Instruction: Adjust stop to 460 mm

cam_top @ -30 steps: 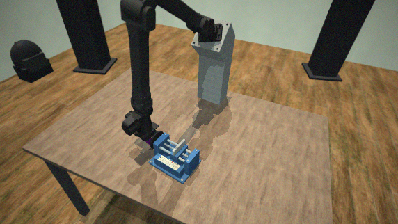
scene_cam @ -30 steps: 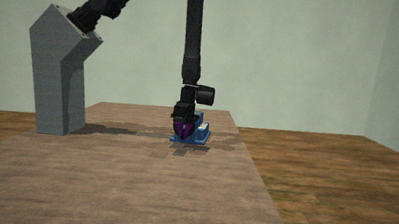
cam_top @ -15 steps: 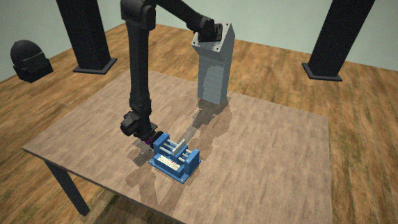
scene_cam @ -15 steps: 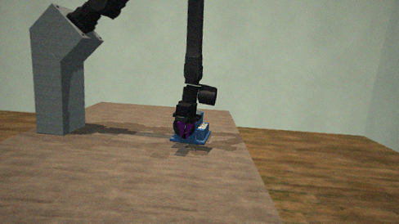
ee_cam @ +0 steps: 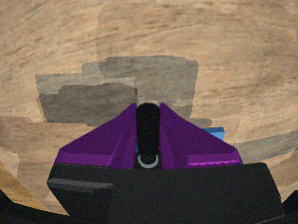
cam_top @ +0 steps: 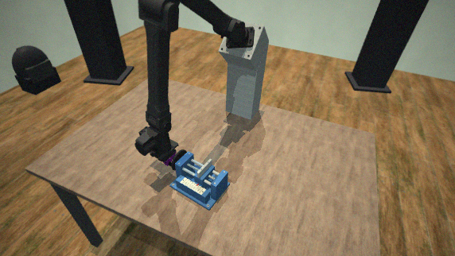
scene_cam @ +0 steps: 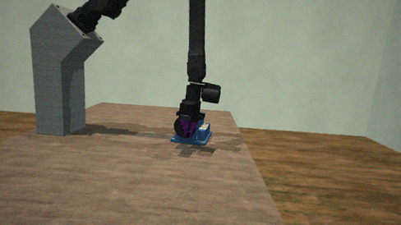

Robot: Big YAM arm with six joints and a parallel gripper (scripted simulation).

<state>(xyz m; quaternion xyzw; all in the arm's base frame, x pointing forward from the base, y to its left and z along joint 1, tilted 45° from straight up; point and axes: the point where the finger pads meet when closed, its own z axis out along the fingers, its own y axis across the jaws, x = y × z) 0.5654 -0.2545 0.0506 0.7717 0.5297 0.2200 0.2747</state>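
Right now the black handwheel is 30 mm to the left of my hand, 10 mm ahead of it and 10 mm above it. Also, from my hand: dark handle 10 mm to the left, 10 mm ahead; stop fixture 160 mm to the left, 70 mm ahead, 40 mm above.
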